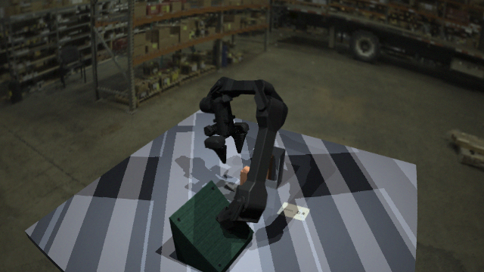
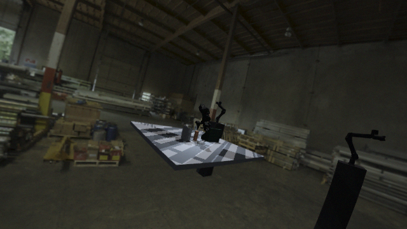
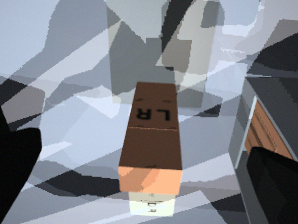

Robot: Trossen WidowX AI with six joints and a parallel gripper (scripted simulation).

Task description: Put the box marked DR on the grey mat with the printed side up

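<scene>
The grey mat is 150 mm below my gripper tip. Also, from my gripper tip: white card: 250 mm to the right, 150 mm below, 10 mm behind.
</scene>
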